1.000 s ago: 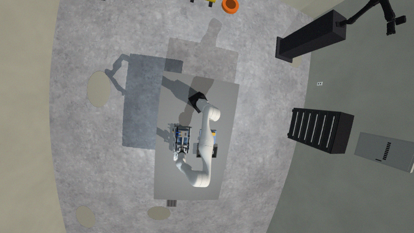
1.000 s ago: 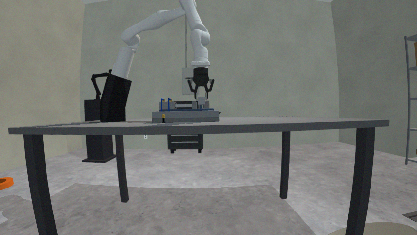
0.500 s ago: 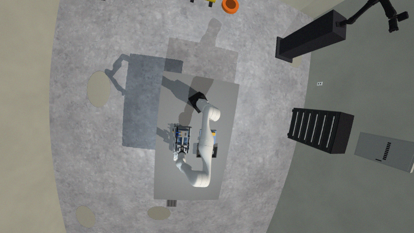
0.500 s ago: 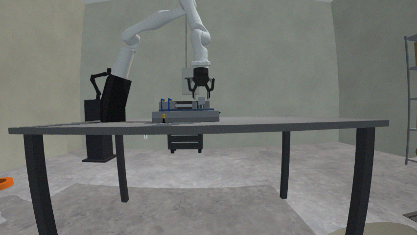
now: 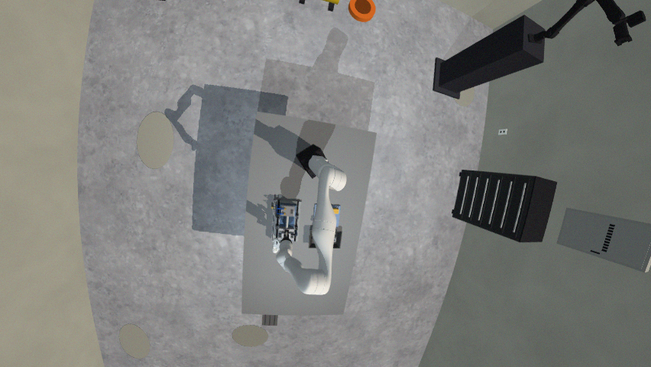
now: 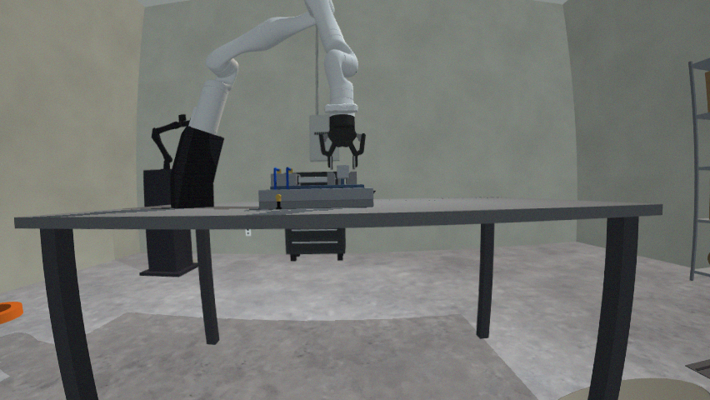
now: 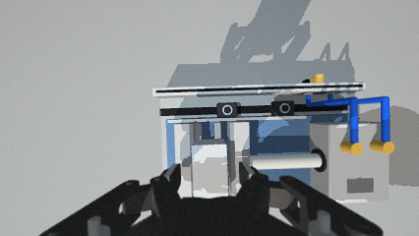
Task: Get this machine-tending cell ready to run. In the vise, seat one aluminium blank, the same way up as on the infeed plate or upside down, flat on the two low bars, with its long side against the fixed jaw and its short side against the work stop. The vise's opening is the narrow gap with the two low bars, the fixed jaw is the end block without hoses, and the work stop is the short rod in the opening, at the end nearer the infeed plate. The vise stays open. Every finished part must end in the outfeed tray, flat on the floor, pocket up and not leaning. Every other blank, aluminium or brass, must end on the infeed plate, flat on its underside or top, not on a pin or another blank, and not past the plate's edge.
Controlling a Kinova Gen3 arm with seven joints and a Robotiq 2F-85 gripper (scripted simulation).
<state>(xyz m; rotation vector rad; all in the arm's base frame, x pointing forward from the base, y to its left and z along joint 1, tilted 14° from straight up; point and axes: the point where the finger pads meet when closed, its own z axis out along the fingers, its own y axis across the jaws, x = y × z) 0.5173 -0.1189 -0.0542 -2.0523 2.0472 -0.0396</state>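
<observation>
The white rod lies 9 cm behind my hand and 4 cm below it. From my hand the other things lie so: brass blank: 18 cm behind, 33 cm to the left, 9 cm below; then vise: 7 cm behind, 8 cm below.
</observation>
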